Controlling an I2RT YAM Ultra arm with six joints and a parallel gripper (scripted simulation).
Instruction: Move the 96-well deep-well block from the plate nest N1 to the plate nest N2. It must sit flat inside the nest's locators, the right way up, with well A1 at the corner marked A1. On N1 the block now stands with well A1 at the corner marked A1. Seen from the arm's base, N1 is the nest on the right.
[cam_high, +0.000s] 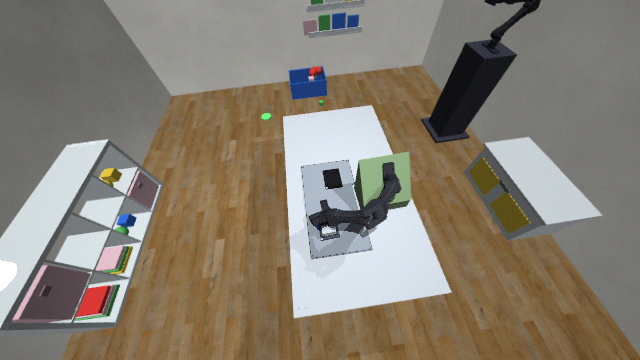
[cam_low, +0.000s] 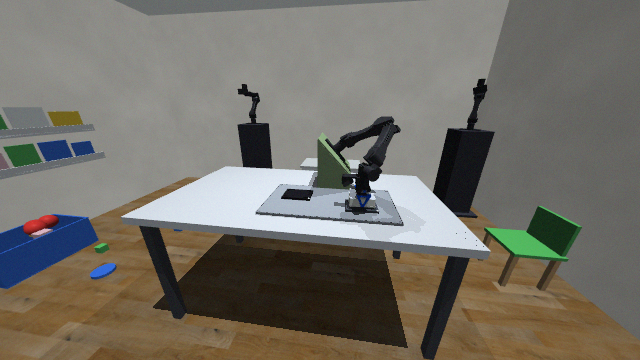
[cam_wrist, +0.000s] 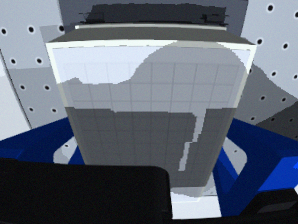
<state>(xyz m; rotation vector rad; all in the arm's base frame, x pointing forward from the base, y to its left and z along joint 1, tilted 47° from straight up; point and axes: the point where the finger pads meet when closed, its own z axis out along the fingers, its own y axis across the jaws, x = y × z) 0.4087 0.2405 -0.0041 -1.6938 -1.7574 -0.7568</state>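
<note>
The deep-well block lies 1 cm above my hand.
</note>
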